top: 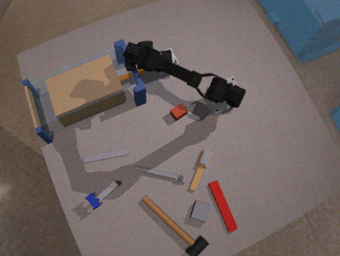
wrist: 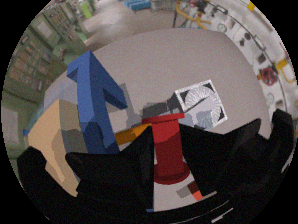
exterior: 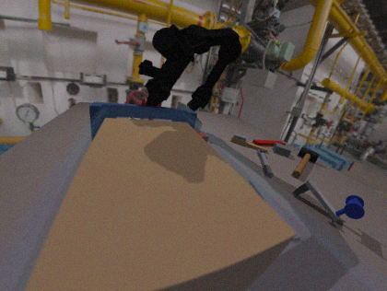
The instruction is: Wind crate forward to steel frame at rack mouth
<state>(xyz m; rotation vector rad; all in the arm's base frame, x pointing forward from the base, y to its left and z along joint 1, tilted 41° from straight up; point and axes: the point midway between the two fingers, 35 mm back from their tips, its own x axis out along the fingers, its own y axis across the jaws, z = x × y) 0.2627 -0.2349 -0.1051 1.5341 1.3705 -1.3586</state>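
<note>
The red-knobbed crank is 3 cm behind my gripper tip, 1 cm to the left of it and 3 cm below it. Also, from my gripper tip: blue steel frame 7 cm ahead, 1 cm to the right, 3 cm below; then red knob 2 cm to the left; then grey winch 11 cm behind, 1 cm to the right, 10 cm below.
</note>
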